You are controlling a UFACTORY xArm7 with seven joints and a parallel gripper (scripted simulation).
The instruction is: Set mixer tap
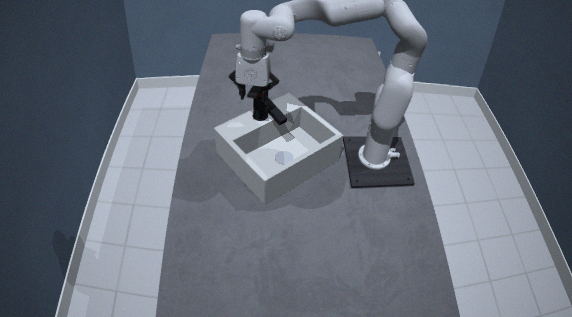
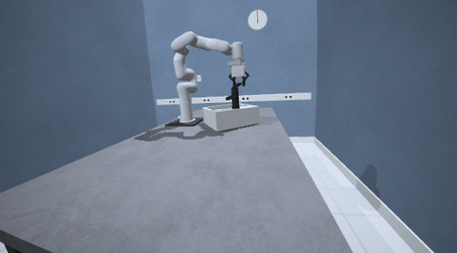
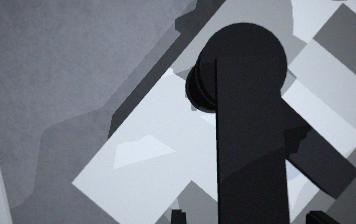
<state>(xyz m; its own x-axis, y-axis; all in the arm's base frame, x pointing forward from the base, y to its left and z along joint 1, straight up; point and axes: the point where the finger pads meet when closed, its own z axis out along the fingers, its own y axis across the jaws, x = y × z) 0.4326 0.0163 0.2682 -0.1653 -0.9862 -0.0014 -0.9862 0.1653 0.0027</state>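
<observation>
Now: hand 10 mm past the lever and 30 mm to the left of it. The rest, counted from my hand: black mixer tap: 20 mm behind, 60 mm to the right, 50 mm below; white sink: 90 mm behind, 240 mm below.
</observation>
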